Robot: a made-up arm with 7 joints. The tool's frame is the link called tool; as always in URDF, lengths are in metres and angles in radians. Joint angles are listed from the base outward.
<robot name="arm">
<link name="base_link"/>
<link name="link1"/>
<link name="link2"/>
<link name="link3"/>
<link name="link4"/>
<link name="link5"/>
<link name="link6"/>
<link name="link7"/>
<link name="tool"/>
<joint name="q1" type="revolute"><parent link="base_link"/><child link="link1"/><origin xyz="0.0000 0.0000 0.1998"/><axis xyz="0 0 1"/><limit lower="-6.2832" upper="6.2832"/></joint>
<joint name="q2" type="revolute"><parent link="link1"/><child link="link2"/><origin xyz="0.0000 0.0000 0.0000"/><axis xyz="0 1 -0.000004"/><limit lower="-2.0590" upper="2.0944"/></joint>
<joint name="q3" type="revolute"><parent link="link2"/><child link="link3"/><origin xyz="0.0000 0.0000 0.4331"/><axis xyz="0 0 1"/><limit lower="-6.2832" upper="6.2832"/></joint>
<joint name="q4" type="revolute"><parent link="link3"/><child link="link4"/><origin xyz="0.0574 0.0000 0.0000"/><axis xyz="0 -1 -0.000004"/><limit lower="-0.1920" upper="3.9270"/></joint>
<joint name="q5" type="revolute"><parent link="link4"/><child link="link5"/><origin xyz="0.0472 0.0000 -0.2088"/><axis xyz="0 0.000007 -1"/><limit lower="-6.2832" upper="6.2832"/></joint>
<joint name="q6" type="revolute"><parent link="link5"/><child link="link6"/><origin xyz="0.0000 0.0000 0.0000"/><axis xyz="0 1 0.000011"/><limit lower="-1.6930" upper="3.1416"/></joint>
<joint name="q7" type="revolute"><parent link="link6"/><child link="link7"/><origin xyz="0.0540 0.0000 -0.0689"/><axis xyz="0 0.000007 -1"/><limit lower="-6.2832" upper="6.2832"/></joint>
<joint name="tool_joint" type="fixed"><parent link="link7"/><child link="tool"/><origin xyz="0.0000 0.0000 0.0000" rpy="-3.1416 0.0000 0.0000"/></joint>
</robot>
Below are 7 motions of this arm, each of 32 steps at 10 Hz.
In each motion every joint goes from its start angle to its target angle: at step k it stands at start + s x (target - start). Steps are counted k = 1, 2, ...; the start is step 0. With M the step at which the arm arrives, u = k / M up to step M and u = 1 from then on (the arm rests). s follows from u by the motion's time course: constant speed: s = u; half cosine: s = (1 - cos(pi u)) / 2; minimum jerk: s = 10 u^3 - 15 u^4 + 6 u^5.
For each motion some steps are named. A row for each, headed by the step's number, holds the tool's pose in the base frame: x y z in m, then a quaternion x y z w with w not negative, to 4 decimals.
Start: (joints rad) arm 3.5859 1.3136 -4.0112 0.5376 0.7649 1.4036 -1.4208
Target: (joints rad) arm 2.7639 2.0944 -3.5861 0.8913 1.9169 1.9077 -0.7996
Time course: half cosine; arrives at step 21
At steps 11, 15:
11: -0.3006 -0.0933 0.3995 -0.2940 -0.4508 -0.6929 0.4798
15: -0.3958 0.0182 0.3452 -0.2025 -0.5642 -0.6888 0.4078

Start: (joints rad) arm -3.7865 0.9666 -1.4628 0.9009 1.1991 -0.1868 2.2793
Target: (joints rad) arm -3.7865 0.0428 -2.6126 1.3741 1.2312 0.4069 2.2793
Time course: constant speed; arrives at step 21
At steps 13, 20, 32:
13: 0.2082 0.1728 0.6426 -0.1273 0.7790 0.1347 0.5990
20: 0.3229 -0.0222 0.6486 0.0411 0.7972 0.2038 0.5667
32: 0.3361 -0.0508 0.6423 0.0639 0.7988 0.2088 0.5606

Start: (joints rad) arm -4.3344 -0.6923 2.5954 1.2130 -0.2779 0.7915 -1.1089
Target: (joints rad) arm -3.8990 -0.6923 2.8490 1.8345 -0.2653 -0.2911 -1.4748
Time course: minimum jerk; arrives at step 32
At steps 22, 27, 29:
22: 0.3363 -0.5032 0.4547 0.7824 0.2990 0.0210 0.5459
27: 0.3848 -0.4657 0.4914 0.6871 0.3454 0.0858 0.6334
29: 0.3912 -0.4593 0.4968 0.6715 0.3507 0.0956 0.6457

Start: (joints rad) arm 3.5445 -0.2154 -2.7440 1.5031 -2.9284 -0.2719 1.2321
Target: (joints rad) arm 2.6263 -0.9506 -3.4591 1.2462 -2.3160 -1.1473 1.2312
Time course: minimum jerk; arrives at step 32
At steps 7, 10, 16, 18, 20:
7: 0.3169 0.2405 0.4968 0.3530 0.8236 0.4213 0.1399
10: 0.3606 0.1943 0.4587 0.4552 0.8129 0.3502 0.0968
16: 0.4286 0.0295 0.3526 -0.7179 -0.6698 -0.1744 0.0745
18: 0.4315 -0.0331 0.3180 -0.7892 -0.5827 -0.1299 0.1444
20: 0.4249 -0.0909 0.2872 -0.8416 -0.4877 -0.0991 0.2097

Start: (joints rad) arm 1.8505 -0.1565 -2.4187 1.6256 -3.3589 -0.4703 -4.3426
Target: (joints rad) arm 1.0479 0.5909 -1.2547 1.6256 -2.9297 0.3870 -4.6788
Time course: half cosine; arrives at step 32
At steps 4, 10, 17, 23, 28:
4: 0.2654 -0.2247 0.5842 0.7965 0.3049 0.2934 0.4319
10: 0.2768 -0.1528 0.6257 0.7046 0.3336 0.3559 0.5153
17: 0.3309 -0.0086 0.6444 0.5390 0.3960 0.4121 0.6188
23: 0.4057 0.0956 0.5950 0.4312 0.4513 0.4259 0.6549
28: 0.4520 0.1365 0.5450 0.3921 0.4787 0.4276 0.6590

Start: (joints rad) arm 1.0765 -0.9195 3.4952 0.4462 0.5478 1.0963 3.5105
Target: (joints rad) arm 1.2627 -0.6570 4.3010 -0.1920 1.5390 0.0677 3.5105
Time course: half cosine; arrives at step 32
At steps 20, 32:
20: 0.0141 -0.1762 0.2445 -0.8283 -0.1948 -0.3519 0.3899
32: -0.0168 -0.1440 0.2767 -0.8835 -0.2542 -0.1461 0.3654

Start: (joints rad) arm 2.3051 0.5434 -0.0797 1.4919 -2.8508 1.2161 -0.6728
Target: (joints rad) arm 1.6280 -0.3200 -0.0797 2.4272 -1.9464 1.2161 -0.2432
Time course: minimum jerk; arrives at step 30
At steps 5, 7, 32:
5: -0.3261 0.4435 0.4769 -0.4108 0.2002 0.6058 0.6513
7: -0.3025 0.4473 0.5144 -0.3586 0.2292 0.6174 0.6616
32: 0.0600 -0.0324 0.9139 0.5206 0.1161 0.7642 0.3626

